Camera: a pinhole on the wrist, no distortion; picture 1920 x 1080 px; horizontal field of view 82.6 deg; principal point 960.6 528.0 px. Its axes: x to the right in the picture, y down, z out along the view. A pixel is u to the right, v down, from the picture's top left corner.
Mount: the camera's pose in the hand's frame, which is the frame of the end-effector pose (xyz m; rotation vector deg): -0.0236 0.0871 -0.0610 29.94 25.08 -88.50
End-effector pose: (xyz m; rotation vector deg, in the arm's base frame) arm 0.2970 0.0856 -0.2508 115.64 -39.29 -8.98
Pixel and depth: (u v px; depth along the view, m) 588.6 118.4 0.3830
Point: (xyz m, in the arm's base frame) 0.0269 -0.0520 -0.4674
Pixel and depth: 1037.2 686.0 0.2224
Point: 0.2722 0.0225 -0.3567
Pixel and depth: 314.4 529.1 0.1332
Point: 0.2060 0.0023 -0.2423
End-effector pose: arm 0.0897 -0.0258 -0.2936 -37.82 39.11 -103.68
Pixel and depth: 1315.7 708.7 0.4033
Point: 0.0642 0.0036 0.0256
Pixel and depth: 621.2 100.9 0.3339
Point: 0.3233 0.1032 -0.1219
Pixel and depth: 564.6 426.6 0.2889
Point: 0.2824 0.0009 -0.1470
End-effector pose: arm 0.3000 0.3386 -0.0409 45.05 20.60 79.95
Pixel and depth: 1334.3 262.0 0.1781
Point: 0.3639 0.2516 -0.0668
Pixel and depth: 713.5 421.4 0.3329
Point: 0.4823 0.1970 0.0934
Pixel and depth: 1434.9 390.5 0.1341
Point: 0.3279 0.2883 -0.0661
